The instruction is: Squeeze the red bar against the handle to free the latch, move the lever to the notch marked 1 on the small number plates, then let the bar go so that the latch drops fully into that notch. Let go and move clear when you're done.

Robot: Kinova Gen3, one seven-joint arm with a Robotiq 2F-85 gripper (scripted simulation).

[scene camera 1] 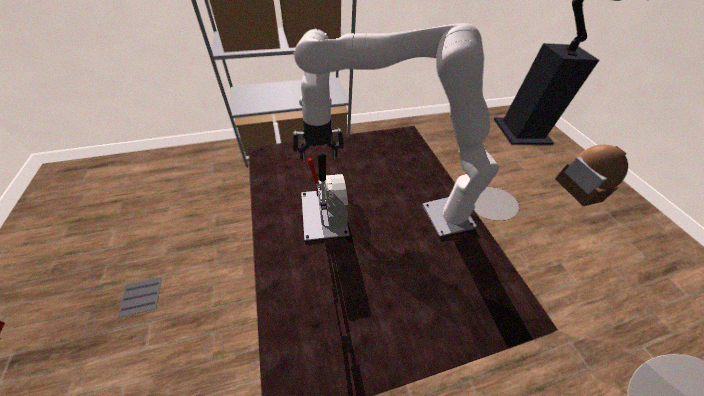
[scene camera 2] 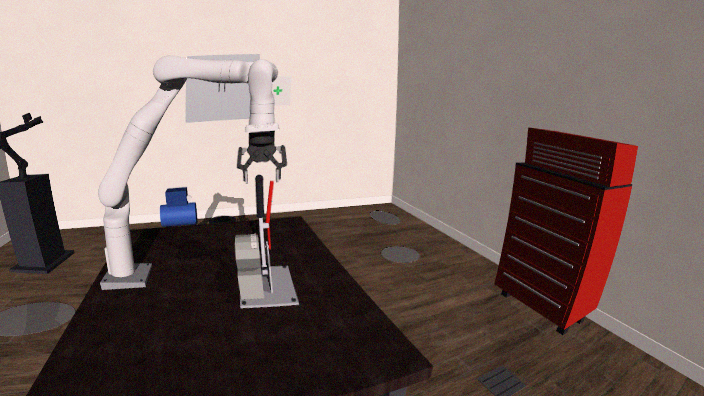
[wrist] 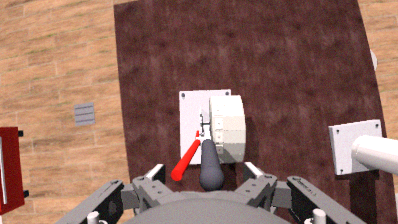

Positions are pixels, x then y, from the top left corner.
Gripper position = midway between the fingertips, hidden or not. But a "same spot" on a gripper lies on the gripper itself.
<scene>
my gripper: scene camera 1 319, 159; scene camera 2; wrist
same spot on my gripper: [scene camera 2: 258, 152] = [wrist: 223, 199]
</scene>
